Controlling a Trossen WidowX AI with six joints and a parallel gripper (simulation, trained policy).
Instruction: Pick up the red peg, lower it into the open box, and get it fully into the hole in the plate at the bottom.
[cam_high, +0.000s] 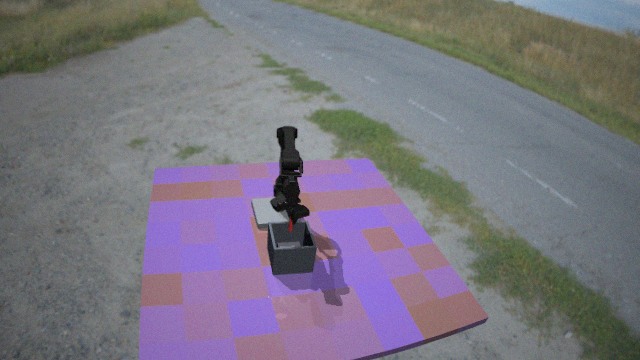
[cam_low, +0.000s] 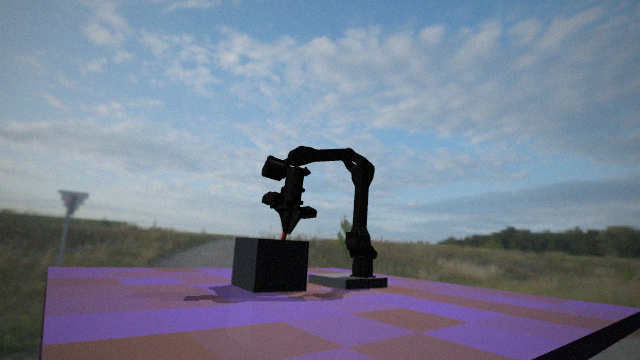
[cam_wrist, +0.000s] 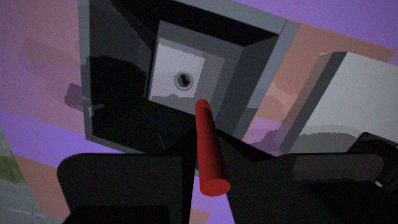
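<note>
The red peg lies 10 mm to the right of my gripper tip and 10 mm above it. From my gripper tip the other things lie so: grey plate 40 mm ahead, 10 mm to the right, 110 mm below.
</note>
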